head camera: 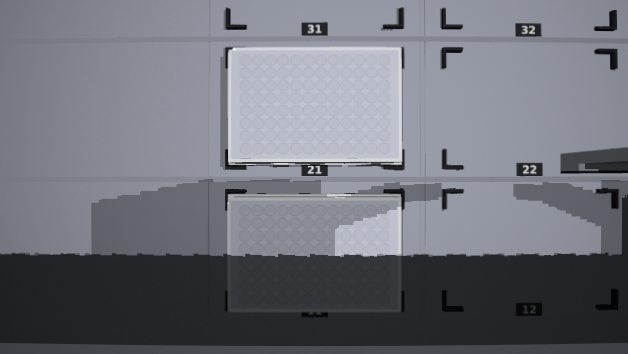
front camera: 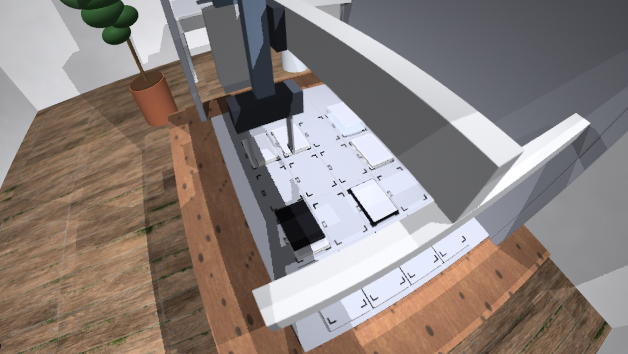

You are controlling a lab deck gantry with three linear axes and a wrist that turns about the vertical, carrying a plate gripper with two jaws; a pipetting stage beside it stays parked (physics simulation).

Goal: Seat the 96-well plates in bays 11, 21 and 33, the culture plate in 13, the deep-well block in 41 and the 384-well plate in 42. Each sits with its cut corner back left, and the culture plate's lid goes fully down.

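Frame: origin at the robot's base, x left, y back, z up, level; centimetres.
Seen in the pictures: gripper, fingertip midpoint: (head camera: pixel 599 277) (front camera: pixel 273 155); robot's base, link origin: (head camera: pixel 230 306) (front camera: pixel 242 143).
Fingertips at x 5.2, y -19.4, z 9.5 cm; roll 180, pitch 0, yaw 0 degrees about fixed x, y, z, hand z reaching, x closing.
Observation:
Pixels of each thing's middle, then the offset from my fingertips to it. "*": a spot on its surface instead.
- bay 21, surface spot: (head camera: pixel 315 104) * dx +9.8, dy +13.0, dz -8.1 cm
- bay 11, surface spot: (head camera: pixel 280 225) * dx +1.2, dy +15.5, dz -8.1 cm
- dark-topped plate, body centre: (front camera: pixel 298 224) dx -0.9, dy -17.5, dz -8.1 cm
- pale block, body centre: (front camera: pixel 345 117) dx +31.2, dy +13.0, dz -7.4 cm
My gripper (front camera: pixel 272 156) hangs at the left back with its jaws apart and nothing visible between them; a dark gripper part (head camera: pixel 595 161) enters at the head view's right edge. White 96-well plates lie within the corner marks of bay 21 (front camera: pixel 291 139) (head camera: pixel 315 104) and bay 11 (front camera: pixel 266 148) (head camera: pixel 280 225). Another white plate (front camera: pixel 374 199) with a black border lies in bay 33. A dark-topped plate (front camera: pixel 300 225) with a white lower edge lies in bay 13. A pale block (front camera: pixel 345 119) is in bay 41, and a white plate (front camera: pixel 371 151) in bay 42. Their cut corners are unclear.
A large white gantry beam (front camera: pixel 400 95) crosses above the deck's right side, and a white rail (front camera: pixel 350 272) crosses its front. Bays 12, 22, 31 and 32 show corner marks. Dark shadow covers the front of bays 11 and 12.

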